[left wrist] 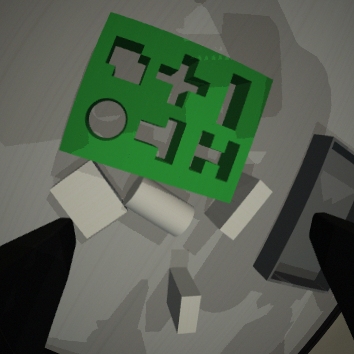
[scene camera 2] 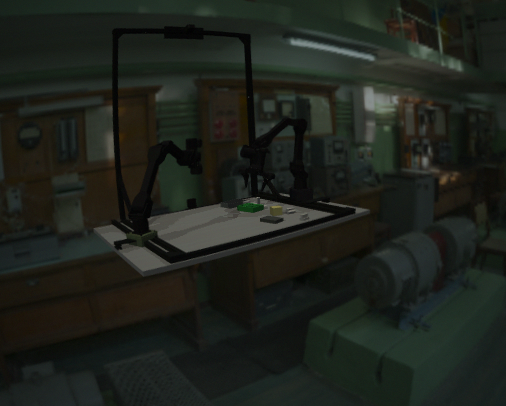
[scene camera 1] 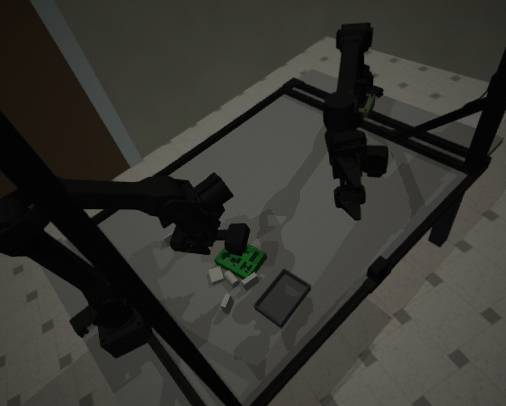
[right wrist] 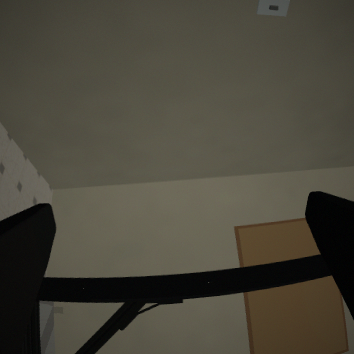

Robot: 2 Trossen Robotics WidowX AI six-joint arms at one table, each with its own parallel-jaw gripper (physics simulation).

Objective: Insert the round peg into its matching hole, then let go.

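The round peg, a pale cylinder (scene camera 1: 231,278) (left wrist: 160,207), lies on its side on the table against or very near the edge of the green board (scene camera 1: 230,270) (scene camera 2: 250,207) (left wrist: 212,107). The board's round hole (left wrist: 106,119) is empty, with table surface showing through it. My left gripper (scene camera 2: 255,182) (left wrist: 196,229) is open and empty, raised above the board and the loose pieces. In scene camera 1 its fingers are partly hidden by its own wrist parts. My right gripper (scene camera 1: 348,204) (scene camera 2: 194,156) (right wrist: 182,211) is open and empty, high up and far from the board.
Pale blocks (left wrist: 89,200) (left wrist: 246,210) lie on either side of the peg, and another pale block (scene camera 1: 226,302) (left wrist: 189,312) lies farther from the board. A dark shallow tray (scene camera 1: 295,307) (left wrist: 296,205) is nearby. A yellow block (scene camera 2: 276,210) shows in scene camera 2.
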